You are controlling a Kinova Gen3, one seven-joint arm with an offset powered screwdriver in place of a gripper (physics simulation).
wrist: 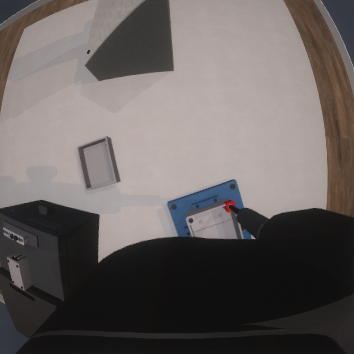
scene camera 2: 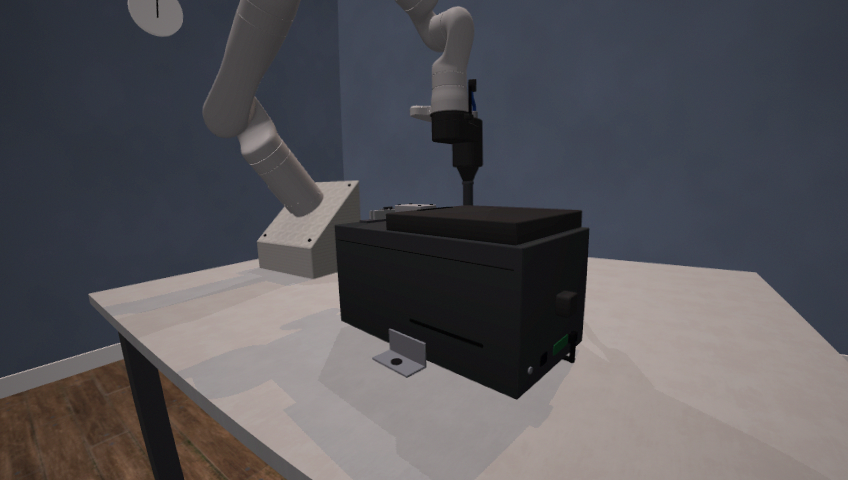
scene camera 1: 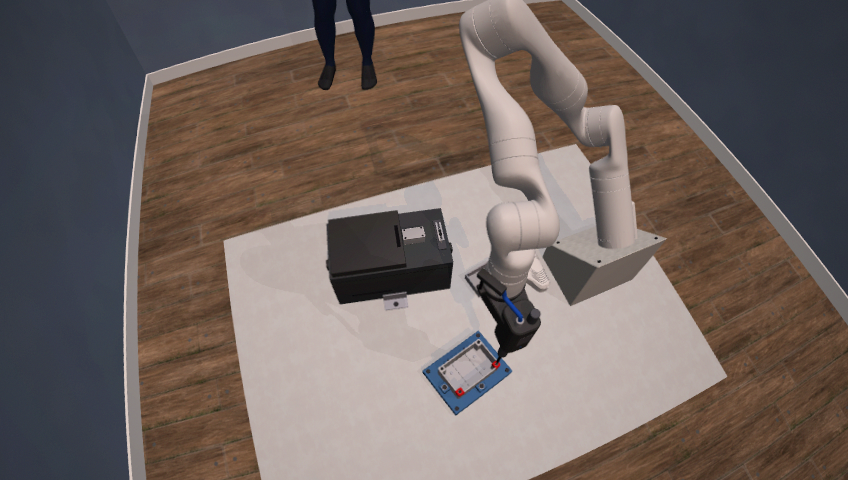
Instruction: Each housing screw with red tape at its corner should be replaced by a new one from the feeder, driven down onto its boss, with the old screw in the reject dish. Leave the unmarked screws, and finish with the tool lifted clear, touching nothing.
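Frame: origin at the arm's base, x right, y ahead, z up, level; centimetres.
Seen in the pictures: hand, its tool point: (wrist: 230,206) (scene camera 1: 497,361); arm's base, origin of its link: (scene camera 2: 308,203) (scene camera 1: 616,241).
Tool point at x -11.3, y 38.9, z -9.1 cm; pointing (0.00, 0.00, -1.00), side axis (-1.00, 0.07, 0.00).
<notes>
Offsets run from my tool point to a thing's top centre. "spot": to the spot under its first point. Level surfaces: height alone.
The grey housing {dx +1.8, dy +6.0, dz -0.9 cm} (scene camera 1: 468,368) (wrist: 215,227) sits on a blue plate {spot: dx -2.2, dy +1.6, dz -4.9 cm} (scene camera 1: 492,378) (wrist: 220,190). Red tape marks two of its corners, the near one {dx -2.5, dy +10.6, dz -0.5 cm} (scene camera 1: 459,391) and the right one {spot: dx -0.3, dy +0.6, dz -0.6 cm} (scene camera 1: 495,364) (wrist: 229,206). My screwdriver's tip {spot: dx -0.1, dy +0.2, dz +2.1 cm} (scene camera 1: 498,359) (wrist: 233,208) is at the right taped corner; contact with the screw and whether the bit holds one are too small to tell. In scene camera 2 the tip is hidden behind the black feeder box {dx +34.6, dy +12.1, dz +10.7 cm} (scene camera 1: 365,243) (scene camera 2: 428,285) (wrist: 82,255). The shallow grey reject dish {dx +22.2, dy -9.4, dz -4.3 cm} (wrist: 114,160) looks empty and is partly hidden by the arm in scene camera 1.
The arm's wedge-shaped base (scene camera 1: 612,273) (scene camera 2: 285,261) (wrist: 145,50) stands on the white table {dz -6.6 cm} (scene camera 1: 327,416) (scene camera 2: 684,333) (wrist: 250,115). A small metal bracket (scene camera 1: 395,302) (scene camera 2: 410,350) is beside the feeder's side. A person's legs (scene camera 1: 360,35) show beyond the table.
</notes>
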